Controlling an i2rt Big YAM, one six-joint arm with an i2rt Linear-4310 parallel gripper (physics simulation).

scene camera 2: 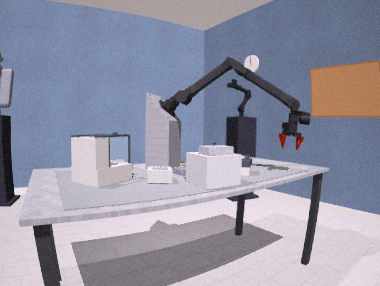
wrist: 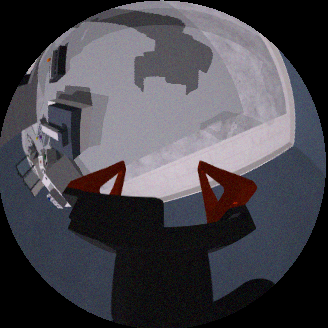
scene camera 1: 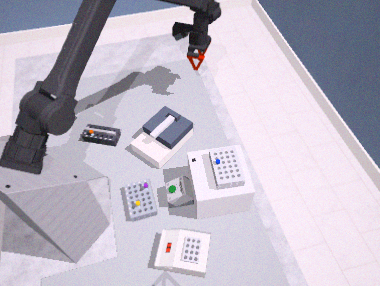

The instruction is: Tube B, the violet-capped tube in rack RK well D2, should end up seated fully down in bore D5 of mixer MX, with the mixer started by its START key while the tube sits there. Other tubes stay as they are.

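Frame: origin at the arm's base, x back, y right, z up, level; metres.
Where they show: gripper, between the fingertips: [scene camera 2: 289, 149] [wrist: 161, 164] [scene camera 1: 198, 63]; arm's base, origin of its link: [scene camera 2: 166, 109] [scene camera 1: 21, 160].
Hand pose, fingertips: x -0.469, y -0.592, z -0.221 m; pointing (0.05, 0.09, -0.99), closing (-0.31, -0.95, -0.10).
Observation:
Each offset is from my fingertips to the top centre of the thing. "spot": to the spot under its first point.
The violet-capped tube B @(dx +0.213, dy +0.505, dz -0.087 m) [scene camera 1: 145, 185] stands in a far-side well of the grey rack RK @(spot: dx +0.216, dy +0.601, dz -0.136 m) [scene camera 1: 145, 217], which also holds a yellow-capped tube @(dx +0.236, dy +0.570, dz -0.087 m) [scene camera 1: 138, 203] [scene camera 2: 182, 164]. The large white box @(dx +0.010, dy +0.520, dz +0.029 m) [scene camera 1: 225, 205] [scene camera 2: 214, 170], apparently mixer MX, carries a grey bore block with a blue-capped tube @(dx -0.026, dy +0.507, dz +0.042 m) [scene camera 1: 217, 161] [scene camera 2: 214, 144] in it. A round green key @(dx +0.124, dy +0.533, dz -0.067 m) [scene camera 1: 172, 189] sits on the sloped panel at the box's side facing the rack. Bore labels are not readable. My gripper [scene camera 1: 196, 68] [scene camera 2: 290, 148] [wrist: 161, 164] is open and empty, high over the table's far end, well away from rack and mixer.
A white device with a navy lid @(dx +0.157, dy +0.290, dz -0.039 m) [scene camera 1: 167, 127] [wrist: 65, 122] stands between the gripper and the mixer. A dark rack with an orange cap @(spot: dx +0.425, dy +0.266, dz -0.087 m) [scene camera 1: 91, 132] is near the arm's base. A low white unit @(dx +0.095, dy +0.729, dz -0.071 m) [scene camera 1: 176, 267] [scene camera 2: 160, 176] and a tall white cabinet @(dx +0.170, dy +0.969, dz +0.081 m) [scene camera 2: 90, 160] stand beyond the mixer.

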